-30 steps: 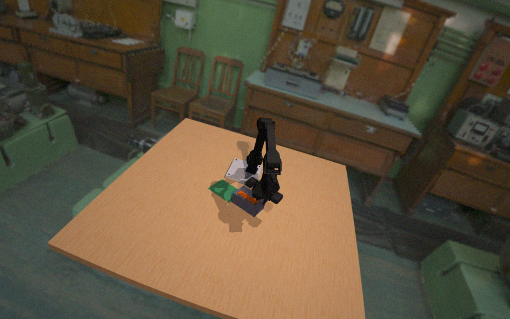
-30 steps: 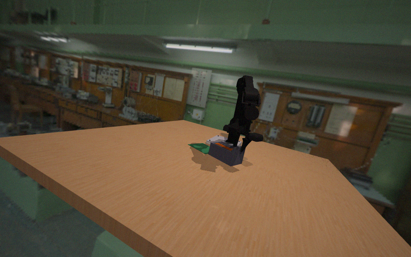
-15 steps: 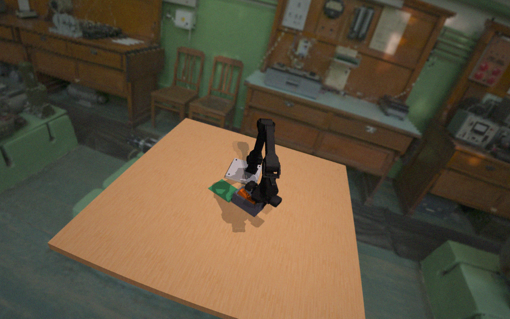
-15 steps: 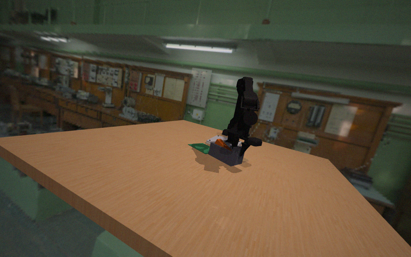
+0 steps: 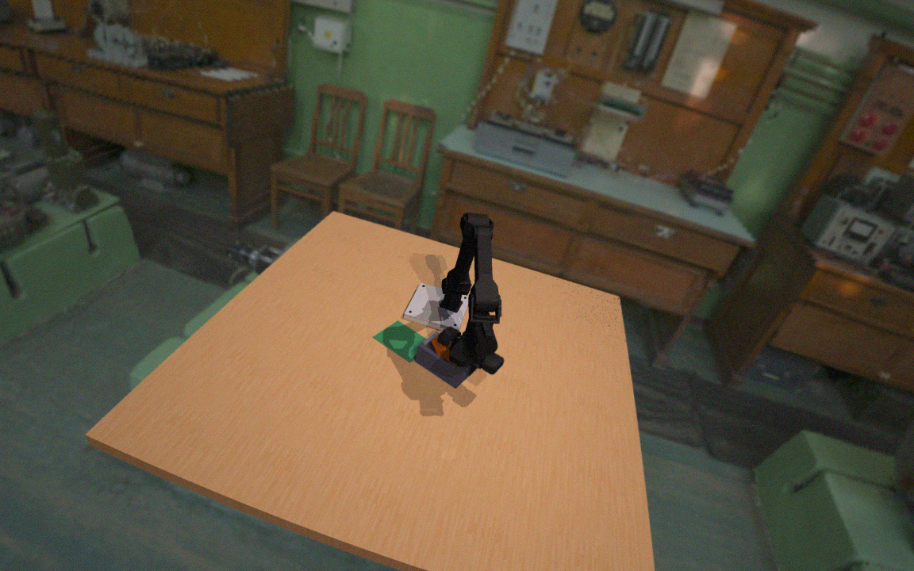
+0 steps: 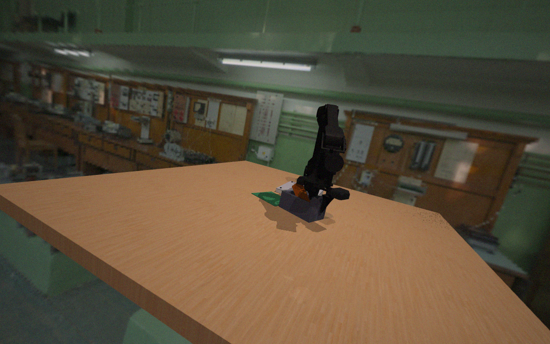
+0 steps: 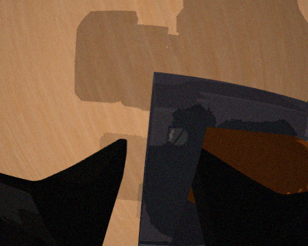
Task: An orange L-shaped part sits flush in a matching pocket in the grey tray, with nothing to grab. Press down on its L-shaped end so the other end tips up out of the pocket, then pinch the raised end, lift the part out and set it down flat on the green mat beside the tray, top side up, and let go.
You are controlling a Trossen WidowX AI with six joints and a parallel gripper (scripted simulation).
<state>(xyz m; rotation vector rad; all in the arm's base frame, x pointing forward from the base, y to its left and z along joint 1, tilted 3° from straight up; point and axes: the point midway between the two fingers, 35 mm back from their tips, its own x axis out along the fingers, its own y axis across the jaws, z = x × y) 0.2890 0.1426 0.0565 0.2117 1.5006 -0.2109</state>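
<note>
Now: the orange L-shaped part 50 mm to the right of my gripper tip, 20 mm behind it and 10 mm above it. Also, from my gripper tip: green mat: 210 mm to the right, 70 mm behind, 50 mm below.
</note>
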